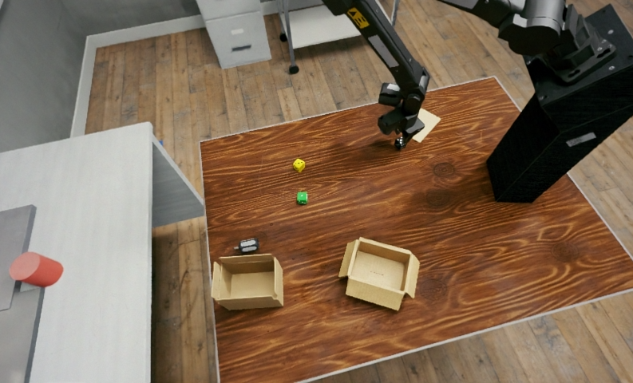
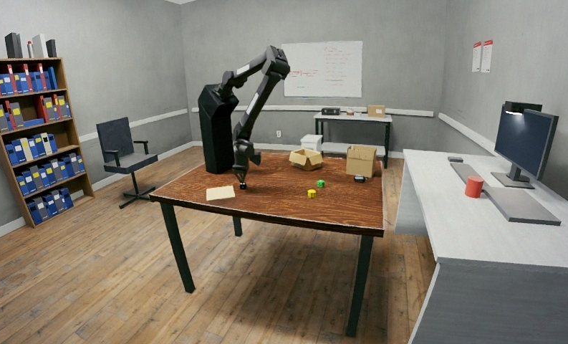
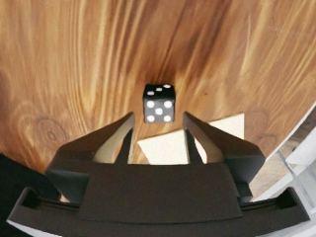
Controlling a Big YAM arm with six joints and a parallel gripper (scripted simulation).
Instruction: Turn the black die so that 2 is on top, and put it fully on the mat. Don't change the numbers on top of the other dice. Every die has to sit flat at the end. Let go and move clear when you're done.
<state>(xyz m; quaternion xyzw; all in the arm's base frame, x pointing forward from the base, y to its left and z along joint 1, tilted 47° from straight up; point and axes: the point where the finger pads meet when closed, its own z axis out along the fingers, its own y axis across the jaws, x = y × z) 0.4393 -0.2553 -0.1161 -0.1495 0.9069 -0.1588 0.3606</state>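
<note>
Right now the black die is 30 mm below my hand. Also, from my hand: yellow die (370 mm ahead, 30 mm to the right, 30 mm below); mat (90 mm behind, 80 mm to the right, 40 mm below); green die (390 mm ahead, 100 mm to the left, 30 mm below).
</note>
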